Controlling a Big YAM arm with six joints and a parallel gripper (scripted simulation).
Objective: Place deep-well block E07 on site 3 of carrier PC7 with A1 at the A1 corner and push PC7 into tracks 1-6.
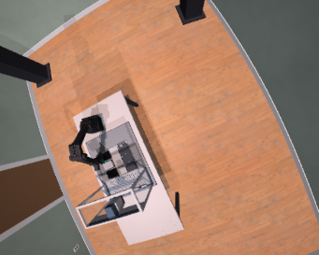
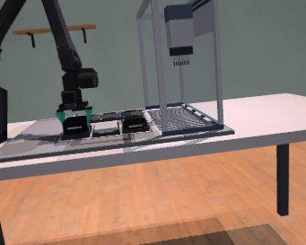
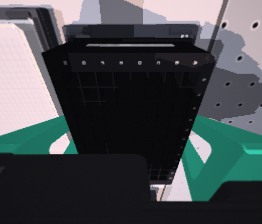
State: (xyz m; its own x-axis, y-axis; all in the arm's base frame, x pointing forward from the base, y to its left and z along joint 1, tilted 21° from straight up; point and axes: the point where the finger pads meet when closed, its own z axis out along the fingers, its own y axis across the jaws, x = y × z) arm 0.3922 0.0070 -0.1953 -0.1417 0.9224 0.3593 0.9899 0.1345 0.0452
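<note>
Now: hand 8 cm short of the dark carrier PC7, 27 cm to the right of it and 1 cm above it. From my hand the other things lie so: black deep-well block E07: 1 cm above.
</note>
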